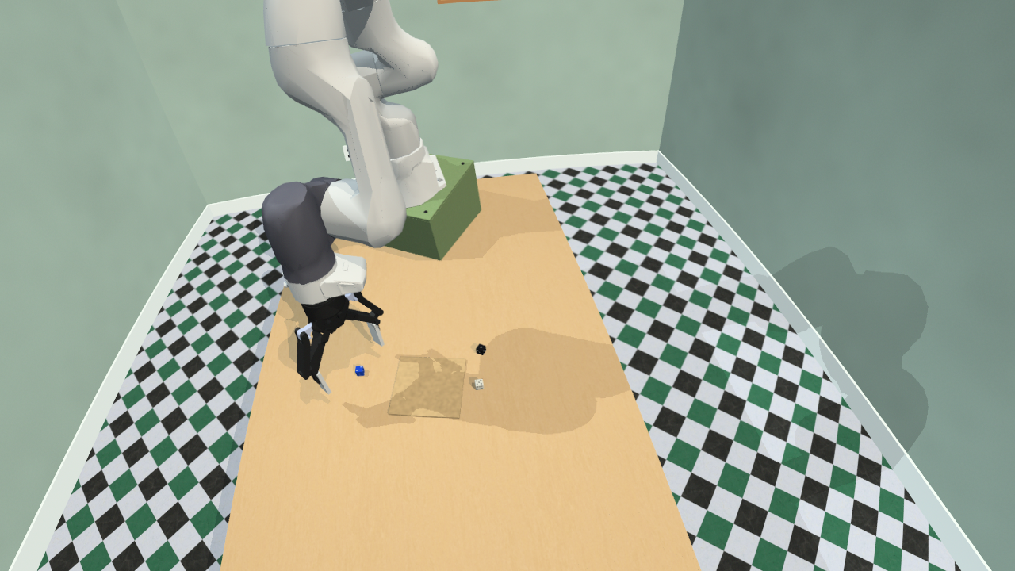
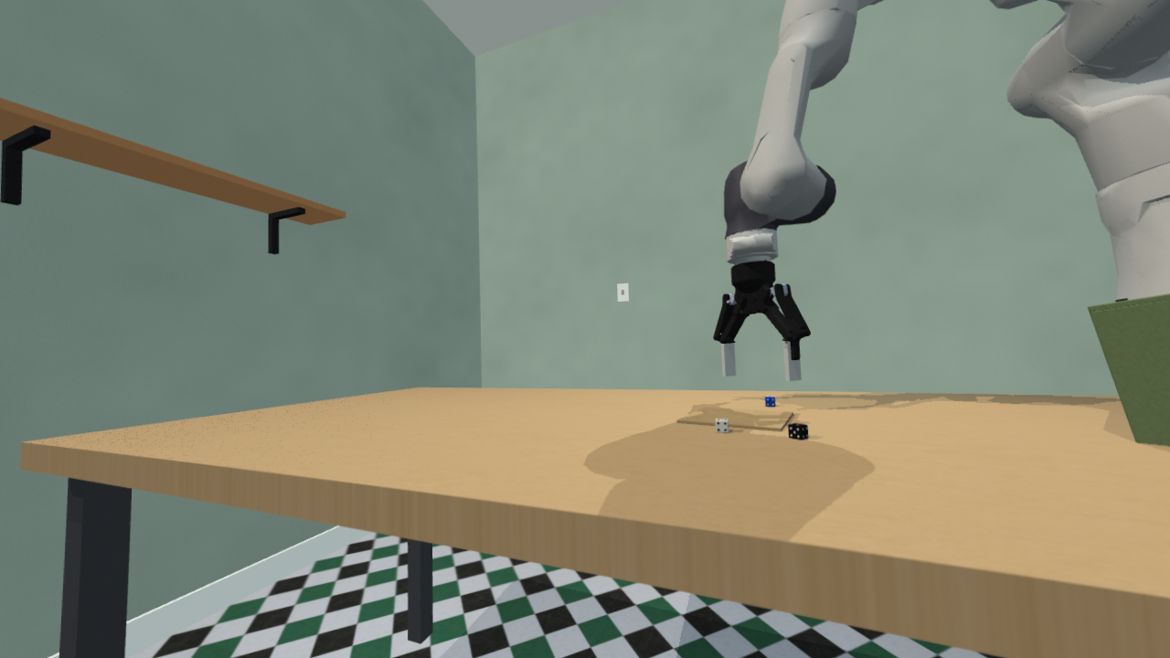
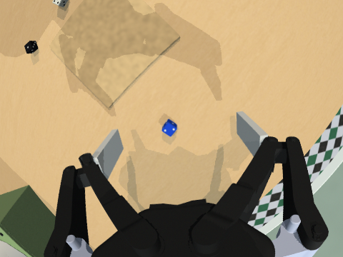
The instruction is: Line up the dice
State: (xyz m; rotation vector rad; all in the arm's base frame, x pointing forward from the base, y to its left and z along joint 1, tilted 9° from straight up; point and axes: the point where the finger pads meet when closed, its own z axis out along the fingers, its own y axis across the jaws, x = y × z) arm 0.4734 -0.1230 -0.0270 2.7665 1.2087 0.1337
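The blue die is 5 cm below my hand and 2 cm behind it. Round my hand: black die 26 cm to the left, 5 cm below, 4 cm behind; tan mat 15 cm to the left, 6 cm below, 3 cm ahead; white die 25 cm to the left, 5 cm below, 4 cm ahead.
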